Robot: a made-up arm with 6 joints.
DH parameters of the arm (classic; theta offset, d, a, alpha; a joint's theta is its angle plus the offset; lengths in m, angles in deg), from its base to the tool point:
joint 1: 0 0.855 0.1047 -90
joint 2: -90 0 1.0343 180
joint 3: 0 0 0.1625 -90
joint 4: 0 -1.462 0 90
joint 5: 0 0 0 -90
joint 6: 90 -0.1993 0 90
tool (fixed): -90 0 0 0
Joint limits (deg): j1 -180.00..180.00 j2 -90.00..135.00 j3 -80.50..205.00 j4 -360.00..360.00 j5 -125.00..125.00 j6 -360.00..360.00
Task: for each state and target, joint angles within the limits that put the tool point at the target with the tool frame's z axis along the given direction. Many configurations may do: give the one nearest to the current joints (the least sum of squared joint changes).
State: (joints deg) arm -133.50 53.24 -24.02 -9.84 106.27 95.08
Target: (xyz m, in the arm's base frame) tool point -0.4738 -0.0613 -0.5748 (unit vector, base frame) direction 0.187 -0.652 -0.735
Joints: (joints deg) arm -160.80 96.88 -33.18 -29.96 100.20 123.14
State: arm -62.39 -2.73 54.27 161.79 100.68 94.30
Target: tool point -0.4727 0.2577 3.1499 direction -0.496 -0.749 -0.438
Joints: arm -28.74 -30.89 64.89 180.40 104.70 63.71
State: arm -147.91 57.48 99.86 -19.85 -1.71 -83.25
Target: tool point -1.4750 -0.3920 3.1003 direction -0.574 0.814 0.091
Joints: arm -167.95 38.70 97.39 -44.93 -32.36 -58.32
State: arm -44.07 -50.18 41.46 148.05 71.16 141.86
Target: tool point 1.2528 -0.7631 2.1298 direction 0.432 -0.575 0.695
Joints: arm -32.35 -11.27 -2.12 170.53 51.64 171.03
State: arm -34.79 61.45 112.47 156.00 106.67 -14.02
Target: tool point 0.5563 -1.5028 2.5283 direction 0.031 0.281 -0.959
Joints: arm -71.65 74.32 145.64 163.92 84.58 -5.49
